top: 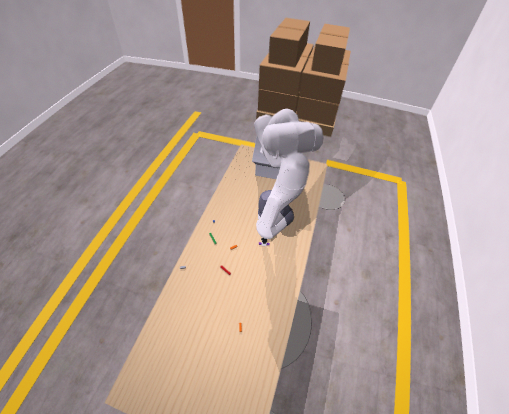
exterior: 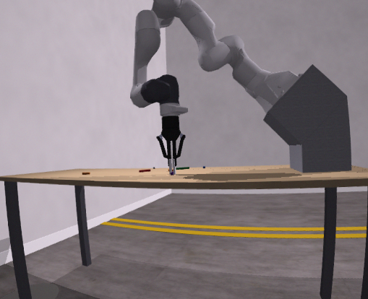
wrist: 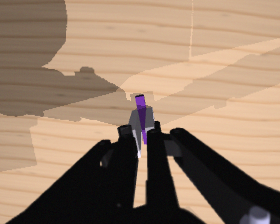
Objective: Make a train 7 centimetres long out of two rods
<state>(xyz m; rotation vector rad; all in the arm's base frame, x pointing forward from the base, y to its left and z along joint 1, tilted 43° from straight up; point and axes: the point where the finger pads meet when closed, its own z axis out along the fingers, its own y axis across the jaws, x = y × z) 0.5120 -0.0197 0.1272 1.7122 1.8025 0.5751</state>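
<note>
Right now my hand is 3 cm above the purple rod. Also, from my hand: small blue rod 13 cm behind, 30 cm to the right, 3 cm below; red rod 18 cm ahead, 19 cm to the right, 3 cm below; green rod 1 cm behind, 29 cm to the right, 3 cm below.
</note>
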